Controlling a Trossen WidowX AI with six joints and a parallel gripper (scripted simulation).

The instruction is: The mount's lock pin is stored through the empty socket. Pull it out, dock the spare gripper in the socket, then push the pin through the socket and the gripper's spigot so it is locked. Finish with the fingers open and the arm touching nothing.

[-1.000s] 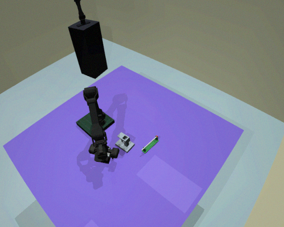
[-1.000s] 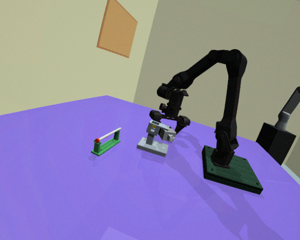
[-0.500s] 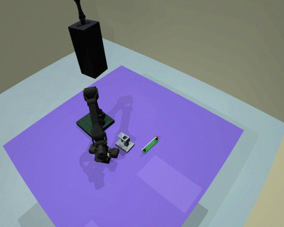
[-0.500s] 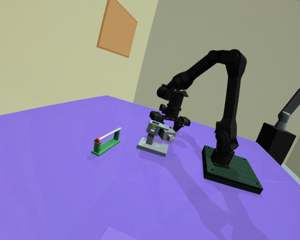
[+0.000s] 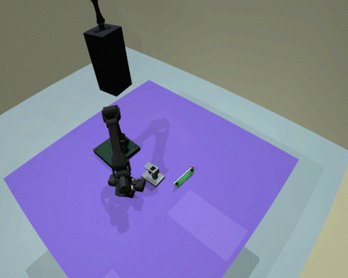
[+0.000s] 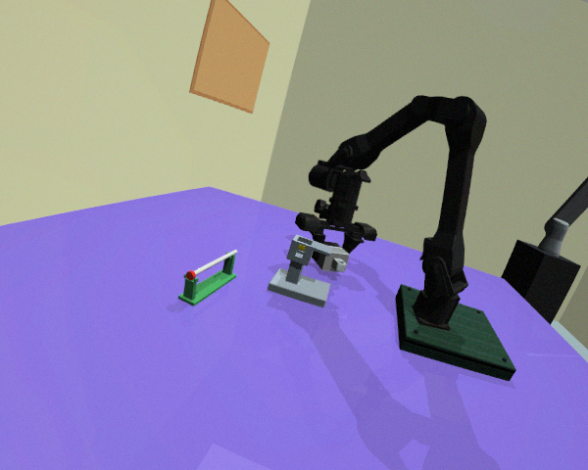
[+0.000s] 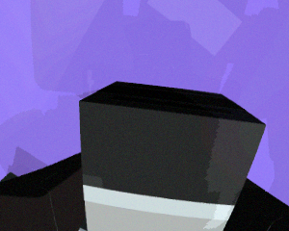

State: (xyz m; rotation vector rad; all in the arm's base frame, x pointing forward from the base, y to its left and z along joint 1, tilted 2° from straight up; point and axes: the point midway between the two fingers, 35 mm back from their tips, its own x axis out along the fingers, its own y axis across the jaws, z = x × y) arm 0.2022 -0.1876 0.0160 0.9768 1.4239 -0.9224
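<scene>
Now: gripper tip 6 cm short of the grey mount, 14 cm to the right of it and 3 cm below it. From my gripper tip the other things lie so: spare gripper 1 cm behind, 1 cm to the left, 2 cm above; then green cradle 20 cm ahead, 23 cm to the left.
</scene>
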